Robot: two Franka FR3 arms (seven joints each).
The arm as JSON. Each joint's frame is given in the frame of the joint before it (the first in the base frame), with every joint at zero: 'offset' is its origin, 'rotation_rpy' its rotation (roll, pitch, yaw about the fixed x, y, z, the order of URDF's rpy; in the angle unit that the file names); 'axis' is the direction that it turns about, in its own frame. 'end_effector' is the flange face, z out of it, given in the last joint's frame.
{
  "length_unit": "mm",
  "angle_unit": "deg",
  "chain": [
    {
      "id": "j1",
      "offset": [
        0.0,
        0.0,
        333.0
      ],
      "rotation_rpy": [
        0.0,
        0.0,
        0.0
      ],
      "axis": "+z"
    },
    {
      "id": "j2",
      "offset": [
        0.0,
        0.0,
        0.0
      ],
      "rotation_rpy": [
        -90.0,
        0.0,
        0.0
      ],
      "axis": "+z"
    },
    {
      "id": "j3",
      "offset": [
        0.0,
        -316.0,
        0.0
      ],
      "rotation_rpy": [
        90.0,
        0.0,
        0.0
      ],
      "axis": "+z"
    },
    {
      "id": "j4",
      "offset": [
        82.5,
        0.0,
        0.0
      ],
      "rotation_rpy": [
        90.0,
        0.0,
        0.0
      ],
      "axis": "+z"
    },
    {
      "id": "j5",
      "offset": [
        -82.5,
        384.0,
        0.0
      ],
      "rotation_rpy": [
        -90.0,
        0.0,
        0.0
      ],
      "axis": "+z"
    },
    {
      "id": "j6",
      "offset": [
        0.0,
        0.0,
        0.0
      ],
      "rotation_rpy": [
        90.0,
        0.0,
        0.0
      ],
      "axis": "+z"
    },
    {
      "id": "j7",
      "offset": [
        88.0,
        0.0,
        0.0
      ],
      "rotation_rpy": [
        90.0,
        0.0,
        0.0
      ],
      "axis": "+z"
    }
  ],
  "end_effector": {
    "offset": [
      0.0,
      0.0,
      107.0
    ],
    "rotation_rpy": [
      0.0,
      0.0,
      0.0
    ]
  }
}
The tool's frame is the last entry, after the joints.
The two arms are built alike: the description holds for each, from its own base.
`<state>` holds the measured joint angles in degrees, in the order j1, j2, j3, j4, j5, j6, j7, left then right.
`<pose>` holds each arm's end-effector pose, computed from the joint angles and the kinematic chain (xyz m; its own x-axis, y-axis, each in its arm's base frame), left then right.
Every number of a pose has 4 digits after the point.
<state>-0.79 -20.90 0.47 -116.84 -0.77 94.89 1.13 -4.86 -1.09 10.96 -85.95 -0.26 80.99 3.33</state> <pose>0.4408 -0.0033 0.5914 0.9995 -0.0247 -0.0180 -0.0244 -0.9996 0.0167 0.5292 0.0572 0.6542 0.9966 0.0471 -0.0672 0.0480 -0.9988 0.0121</pose>
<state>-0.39 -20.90 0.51 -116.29 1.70 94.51 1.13 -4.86 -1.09 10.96 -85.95 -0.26 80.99 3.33</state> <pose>0.4407 0.0045 0.5954 0.9997 -0.0206 -0.0159 -0.0210 -0.9994 -0.0261 0.5292 0.0572 0.6542 0.9966 0.0471 -0.0672 0.0480 -0.9988 0.0121</pose>
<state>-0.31 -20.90 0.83 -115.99 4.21 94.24 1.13 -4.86 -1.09 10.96 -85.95 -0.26 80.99 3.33</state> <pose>0.4405 0.0123 0.5977 0.9997 -0.0171 -0.0164 -0.0181 -0.9975 -0.0677 0.5292 0.0572 0.6542 0.9966 0.0471 -0.0672 0.0480 -0.9988 0.0121</pose>
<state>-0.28 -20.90 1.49 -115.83 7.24 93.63 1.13 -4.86 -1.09 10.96 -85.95 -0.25 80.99 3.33</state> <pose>0.4393 0.0237 0.5985 0.9996 -0.0084 -0.0255 -0.0113 -0.9932 -0.1159 0.5291 0.0572 0.6542 0.9966 0.0471 -0.0673 0.0480 -0.9988 0.0119</pose>
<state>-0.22 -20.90 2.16 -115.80 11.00 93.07 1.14 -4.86 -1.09 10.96 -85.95 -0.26 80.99 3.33</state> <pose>0.4378 0.0368 0.5988 0.9993 0.0011 -0.0365 -0.0053 -0.9843 -0.1762 0.5292 0.0572 0.6542 0.9966 0.0471 -0.0672 0.0480 -0.9988 0.0121</pose>
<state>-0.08 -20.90 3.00 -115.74 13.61 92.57 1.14 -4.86 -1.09 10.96 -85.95 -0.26 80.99 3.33</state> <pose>0.4361 0.0500 0.5992 0.9988 0.0167 -0.0454 0.0066 -0.9765 -0.2154 0.5292 0.0572 0.6542 0.9966 0.0471 -0.0672 0.0480 -0.9988 0.0121</pose>
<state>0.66 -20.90 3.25 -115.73 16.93 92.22 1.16 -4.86 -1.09 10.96 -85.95 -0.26 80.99 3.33</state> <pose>0.4343 0.0637 0.6002 0.9981 0.0327 -0.0530 0.0172 -0.9628 -0.2697 0.5292 0.0572 0.6542 0.9966 0.0471 -0.0672 0.0480 -0.9988 0.0121</pose>
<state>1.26 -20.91 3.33 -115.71 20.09 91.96 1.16 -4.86 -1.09 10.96 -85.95 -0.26 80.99 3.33</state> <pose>0.4327 0.0745 0.6017 0.9973 0.0442 -0.0585 0.0231 -0.9466 -0.3216 0.5292 0.0572 0.6542 0.9966 0.0471 -0.0672 0.0480 -0.9988 0.0121</pose>
